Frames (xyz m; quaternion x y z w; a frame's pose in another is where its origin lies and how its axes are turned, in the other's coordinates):
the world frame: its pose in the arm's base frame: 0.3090 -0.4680 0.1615 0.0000 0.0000 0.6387 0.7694
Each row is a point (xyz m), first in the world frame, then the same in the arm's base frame.
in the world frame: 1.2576 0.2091 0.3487
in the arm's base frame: 0.3349 0.8066 0.5102
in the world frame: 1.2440 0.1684 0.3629
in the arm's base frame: 0.3724 0.7857 0.5244
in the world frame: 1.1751 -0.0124 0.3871
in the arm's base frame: 0.5375 0.6847 0.5486
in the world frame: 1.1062 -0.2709 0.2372
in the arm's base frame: 0.7789 0.5694 0.3987
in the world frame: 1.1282 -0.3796 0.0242
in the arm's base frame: 0.8898 0.5711 0.1857
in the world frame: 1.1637 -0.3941 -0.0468
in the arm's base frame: 0.9106 0.6033 0.1147
